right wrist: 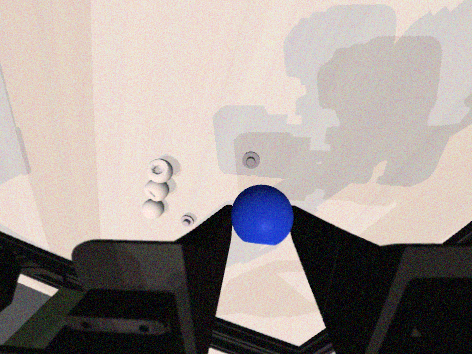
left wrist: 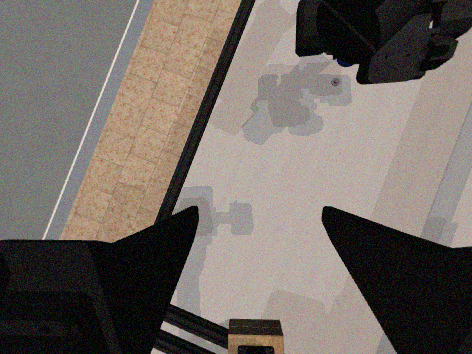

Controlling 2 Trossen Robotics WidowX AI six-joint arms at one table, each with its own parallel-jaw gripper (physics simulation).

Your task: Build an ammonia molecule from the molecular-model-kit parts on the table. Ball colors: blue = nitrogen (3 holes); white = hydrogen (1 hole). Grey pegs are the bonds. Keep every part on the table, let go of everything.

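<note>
My right gripper (right wrist: 259, 211) is shut on the blue ball (right wrist: 262, 216) (left wrist: 345, 63), which it holds above the table. In the right wrist view, three white balls (right wrist: 160, 170) (right wrist: 157, 190) (right wrist: 153, 208) sit close together in a row left of the blue ball; the farthest has its hole facing up. A grey peg (right wrist: 251, 160) (left wrist: 335, 81), seen end-on, stands on the table just beyond the blue ball. Another grey peg (right wrist: 187, 220) shows near the white balls, beside the left finger. My left gripper (left wrist: 259, 212) is open and empty. The blue ball's holes are hidden.
The right arm (left wrist: 400, 45) fills the upper right of the left wrist view. A black rail (left wrist: 200, 122) runs along the table's edge at the left, with tan tiles (left wrist: 135, 120) beyond it. A wooden block (left wrist: 255, 327) shows at the bottom. Arm shadows lie across the table.
</note>
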